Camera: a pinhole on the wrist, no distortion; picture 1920 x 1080 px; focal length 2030.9 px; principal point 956.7 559.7 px. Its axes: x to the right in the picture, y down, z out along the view. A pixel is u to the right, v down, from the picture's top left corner.
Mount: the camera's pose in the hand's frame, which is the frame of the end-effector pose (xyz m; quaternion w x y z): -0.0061 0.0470 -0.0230 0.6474 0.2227 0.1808 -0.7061
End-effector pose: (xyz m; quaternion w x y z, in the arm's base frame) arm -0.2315 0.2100 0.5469 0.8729 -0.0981 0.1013 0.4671
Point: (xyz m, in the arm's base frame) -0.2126 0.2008 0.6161
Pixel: 1185.9 568.3
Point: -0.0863 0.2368 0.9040
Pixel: 660.8 755.9
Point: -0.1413 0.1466 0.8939
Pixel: 793.4 258.1
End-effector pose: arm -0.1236 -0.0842 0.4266 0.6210 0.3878 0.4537 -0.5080
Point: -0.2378 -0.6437 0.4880
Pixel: 648.5 1032.6
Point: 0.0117 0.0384 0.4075
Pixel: behind the camera
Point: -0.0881 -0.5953 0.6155
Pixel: 100.6 556.0
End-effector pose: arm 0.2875 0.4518 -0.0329 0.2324 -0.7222 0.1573 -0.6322
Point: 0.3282 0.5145 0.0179
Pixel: outside the picture
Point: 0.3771 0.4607 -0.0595
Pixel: 357.2 556.3
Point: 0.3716 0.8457 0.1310
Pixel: outside the picture
